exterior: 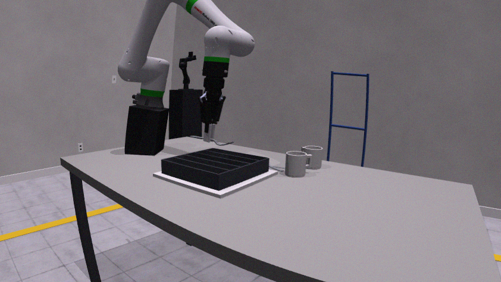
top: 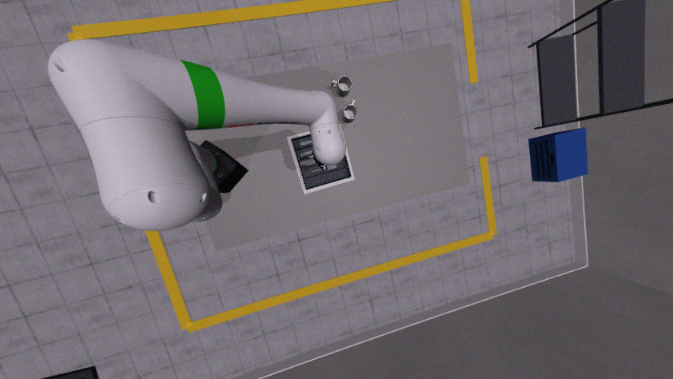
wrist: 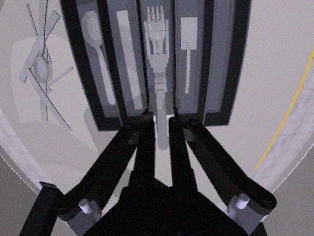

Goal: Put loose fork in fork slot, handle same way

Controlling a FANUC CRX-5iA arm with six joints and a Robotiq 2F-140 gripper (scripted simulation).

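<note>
Now: hand 30 mm short of the slotted tray and 110 mm above it.
</note>
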